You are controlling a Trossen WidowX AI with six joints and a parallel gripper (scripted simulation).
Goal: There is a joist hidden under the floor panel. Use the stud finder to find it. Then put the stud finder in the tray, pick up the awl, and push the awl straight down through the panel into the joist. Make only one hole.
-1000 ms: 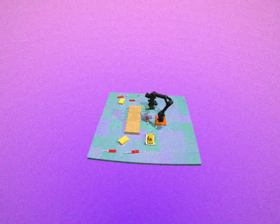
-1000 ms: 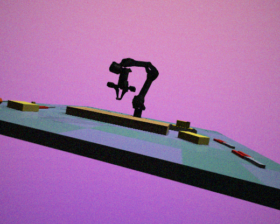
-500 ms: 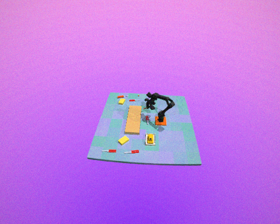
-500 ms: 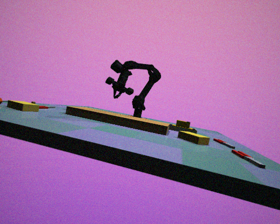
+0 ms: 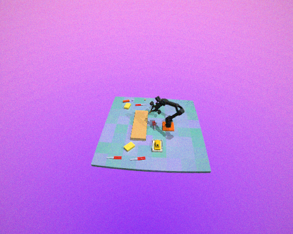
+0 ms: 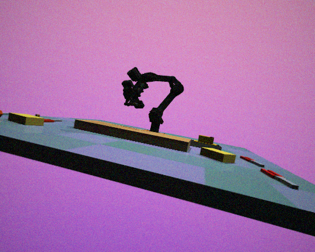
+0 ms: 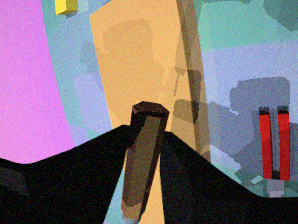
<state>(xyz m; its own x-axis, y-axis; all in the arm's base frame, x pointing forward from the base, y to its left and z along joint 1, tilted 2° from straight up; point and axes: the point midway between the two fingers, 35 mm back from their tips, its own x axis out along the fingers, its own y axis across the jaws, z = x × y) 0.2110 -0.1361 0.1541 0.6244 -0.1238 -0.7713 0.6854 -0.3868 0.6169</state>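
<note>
Now: gripper tip 50 mm to the right of the awl, 20 mm short of it and 10 mm below it. Round my gripper tip: yellow stud finder 470 mm to the left, 110 mm below, 60 mm behind; white tray 460 mm to the left, 140 mm below, 60 mm behind.
</note>
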